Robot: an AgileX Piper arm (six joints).
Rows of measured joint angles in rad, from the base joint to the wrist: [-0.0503, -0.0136, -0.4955, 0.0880, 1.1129, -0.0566]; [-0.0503, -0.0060, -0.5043, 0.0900, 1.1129, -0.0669]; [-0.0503, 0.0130, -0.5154, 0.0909, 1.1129, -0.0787]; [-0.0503, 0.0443, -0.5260, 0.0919, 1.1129, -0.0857]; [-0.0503, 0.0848, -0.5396, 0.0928, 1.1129, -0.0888]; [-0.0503, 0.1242, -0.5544, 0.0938, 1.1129, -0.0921]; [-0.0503, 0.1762, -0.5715, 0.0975, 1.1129, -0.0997]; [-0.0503, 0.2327, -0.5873, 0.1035, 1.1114, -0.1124]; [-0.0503, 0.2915, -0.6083, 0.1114, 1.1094, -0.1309]
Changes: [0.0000, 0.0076, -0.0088, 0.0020, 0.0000, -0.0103]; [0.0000, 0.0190, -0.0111, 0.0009, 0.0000, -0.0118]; [0.0000, 0.0313, -0.0106, 0.0010, 0.0000, -0.0070]; [0.0000, 0.0405, -0.0136, 0.0009, 0.0000, -0.0031]; [0.0000, 0.0394, -0.0148, 0.0010, 0.0000, -0.0033]; [0.0000, 0.0520, -0.0171, 0.0037, 0.0000, -0.0076]; [0.0000, 0.0565, -0.0158, 0.0060, -0.0015, -0.0127]; [0.0000, 0.0588, -0.0210, 0.0079, -0.0020, -0.0185]
